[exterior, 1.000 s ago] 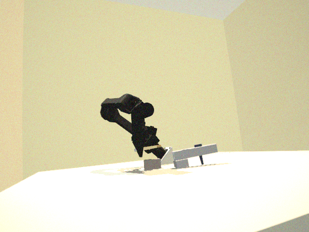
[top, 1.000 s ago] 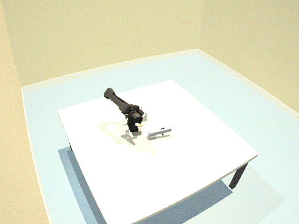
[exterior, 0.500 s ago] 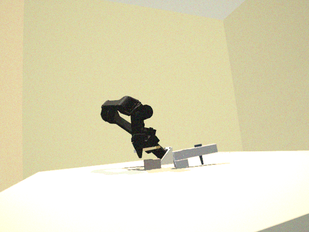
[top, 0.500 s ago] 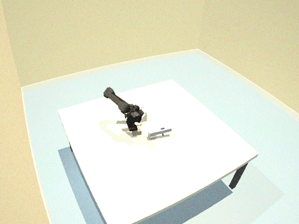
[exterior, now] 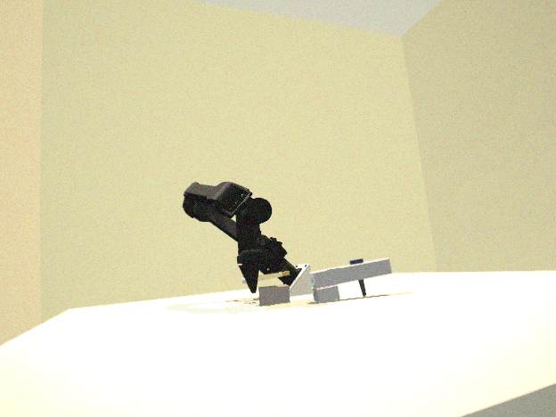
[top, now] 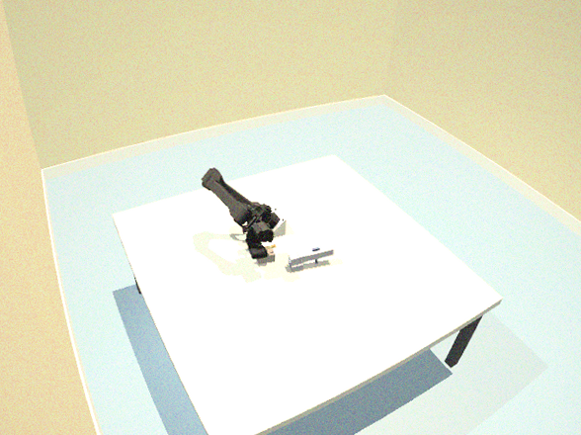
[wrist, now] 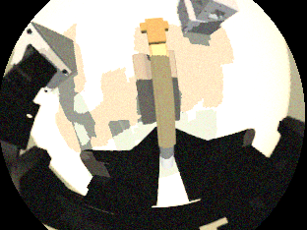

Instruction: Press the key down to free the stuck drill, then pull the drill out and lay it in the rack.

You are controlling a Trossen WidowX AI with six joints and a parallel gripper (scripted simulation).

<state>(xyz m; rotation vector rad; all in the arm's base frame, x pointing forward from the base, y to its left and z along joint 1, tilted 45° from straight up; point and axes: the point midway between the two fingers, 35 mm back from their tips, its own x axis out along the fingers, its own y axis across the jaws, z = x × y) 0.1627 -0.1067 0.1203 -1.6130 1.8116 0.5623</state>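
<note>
My gripper tip is now 40 mm to the right of the tan drill, 40 mm below it and 10 mm short of it. Round my gripper tip: grey sleeve (200 mm to the left, 110 mm ahead, 20 mm above); then dark blue key (220 mm to the left, 110 mm ahead, 30 mm above).
</note>
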